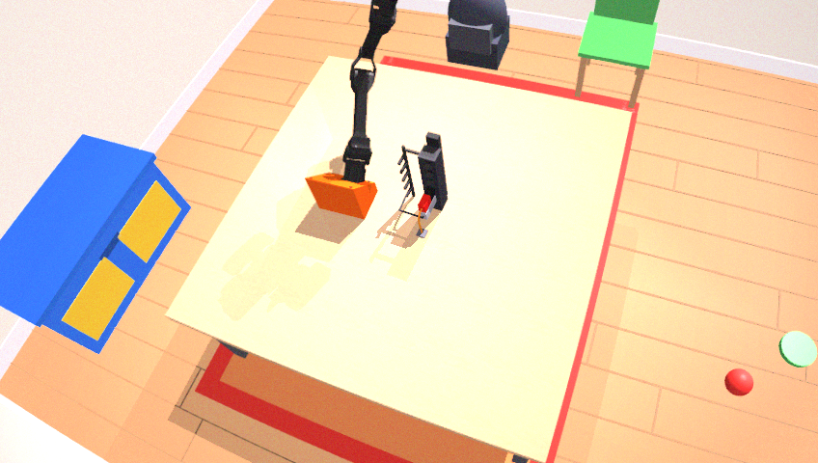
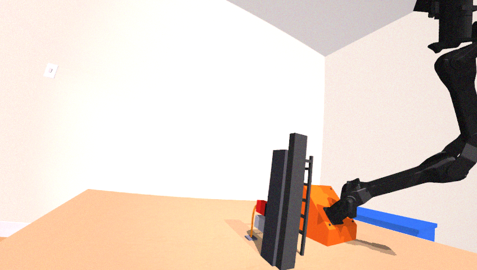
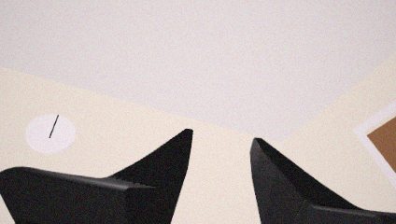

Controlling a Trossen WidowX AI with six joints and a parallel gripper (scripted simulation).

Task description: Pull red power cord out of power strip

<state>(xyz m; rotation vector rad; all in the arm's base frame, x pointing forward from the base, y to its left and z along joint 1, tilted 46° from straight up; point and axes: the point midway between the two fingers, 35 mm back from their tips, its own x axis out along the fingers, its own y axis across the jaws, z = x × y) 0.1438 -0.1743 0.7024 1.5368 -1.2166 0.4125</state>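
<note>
Right now my gripper tip is 13 cm short of the red plug, 41 cm to the left of it and 61 cm above it.
</note>
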